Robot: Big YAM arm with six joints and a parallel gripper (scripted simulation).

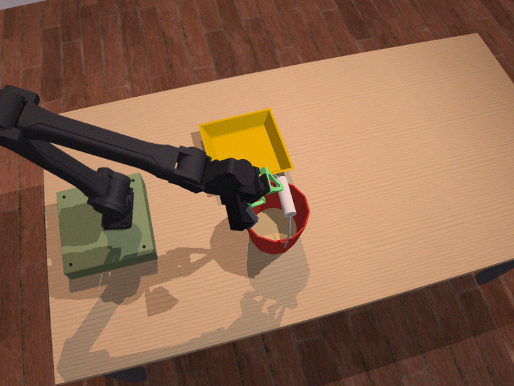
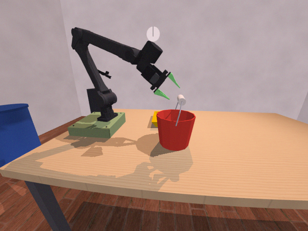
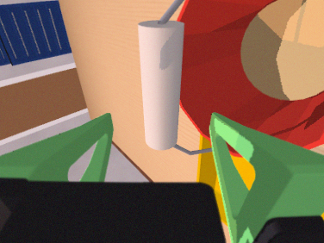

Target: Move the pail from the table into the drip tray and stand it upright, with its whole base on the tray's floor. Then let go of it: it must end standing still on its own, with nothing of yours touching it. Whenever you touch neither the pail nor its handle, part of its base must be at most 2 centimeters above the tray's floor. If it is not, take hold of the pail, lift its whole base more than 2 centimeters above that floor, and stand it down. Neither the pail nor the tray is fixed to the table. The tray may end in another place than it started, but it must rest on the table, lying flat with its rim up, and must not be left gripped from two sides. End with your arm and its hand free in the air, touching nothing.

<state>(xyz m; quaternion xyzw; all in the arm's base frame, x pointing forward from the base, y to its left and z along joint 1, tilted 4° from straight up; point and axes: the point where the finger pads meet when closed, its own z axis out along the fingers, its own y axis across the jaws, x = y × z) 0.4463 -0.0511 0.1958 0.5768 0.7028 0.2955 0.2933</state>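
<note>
Right now the red pail is 12 cm below my hand and 2 cm ahead of it. From my hand the other things lie so: yellow drip tray 29 cm to the left, 25 cm below, 6 cm behind.
</note>
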